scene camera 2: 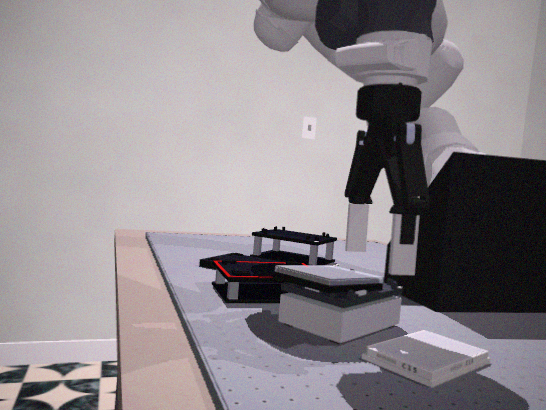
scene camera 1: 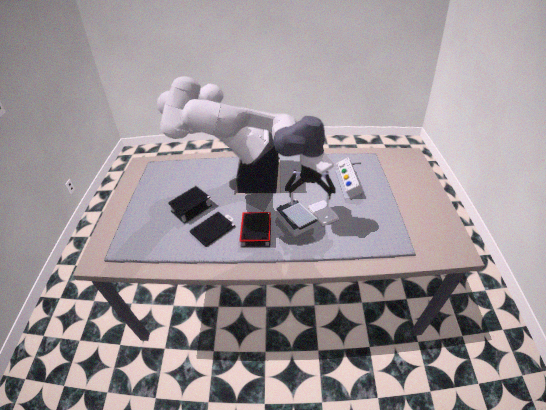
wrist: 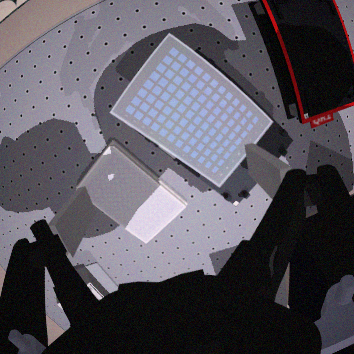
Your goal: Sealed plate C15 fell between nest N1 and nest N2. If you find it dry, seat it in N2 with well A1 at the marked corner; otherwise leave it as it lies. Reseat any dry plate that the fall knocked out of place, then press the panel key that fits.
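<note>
White plate C15 point(scene camera 1: 327, 216) point(scene camera 2: 425, 357) point(wrist: 120, 185) lies flat on the mat, partly shaded, with small bright spots on its top; whether they are moisture I cannot tell. Beside it, a clear-topped plate with blue wells point(scene camera 1: 300, 215) point(scene camera 2: 325, 274) point(wrist: 192, 110) rests off-centre on a raised black nest point(scene camera 2: 352, 296) point(wrist: 277, 137), overhanging one side. My gripper point(scene camera 1: 310, 196) point(scene camera 2: 380, 252) point(wrist: 165, 180) is open and empty above C15 and the nest's near edge. The key panel point(scene camera 1: 348, 177) has green, yellow and blue keys.
The red-edged stand point(scene camera 1: 256, 226) point(scene camera 2: 250, 270) point(wrist: 315, 55) is beside the nest. A low black nest point(scene camera 1: 212, 229) and a raised black stand point(scene camera 1: 191, 201) point(scene camera 2: 294, 236) lie farther left in scene camera 1. The robot's black base point(scene camera 1: 257, 175) point(scene camera 2: 485, 230) stands behind.
</note>
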